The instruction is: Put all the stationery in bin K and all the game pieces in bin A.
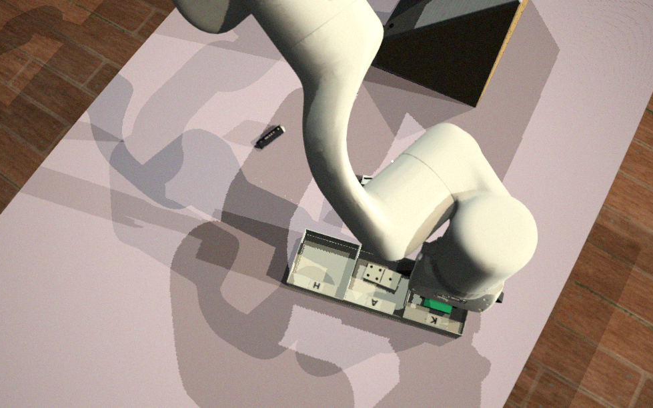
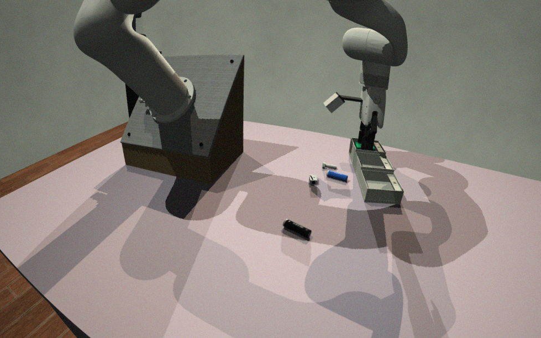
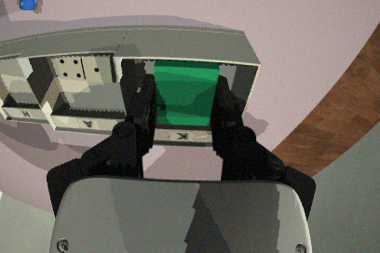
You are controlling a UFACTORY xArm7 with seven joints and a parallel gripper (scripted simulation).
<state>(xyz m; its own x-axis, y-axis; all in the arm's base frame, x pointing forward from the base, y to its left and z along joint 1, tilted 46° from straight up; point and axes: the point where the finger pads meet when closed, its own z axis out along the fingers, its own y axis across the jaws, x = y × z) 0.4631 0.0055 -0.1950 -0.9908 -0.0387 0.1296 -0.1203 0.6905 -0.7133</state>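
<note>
Right now my hand is 16 cm to the left of the white pencil sharpener, 12 cm past it and 5 cm above it. Round my hand: three-part bin row: 8 cm to the right, 3 cm below, 2 cm ahead; then domino: 9 cm to the right, 4 cm below, 1 cm ahead; then green block: 2 cm below.
</note>
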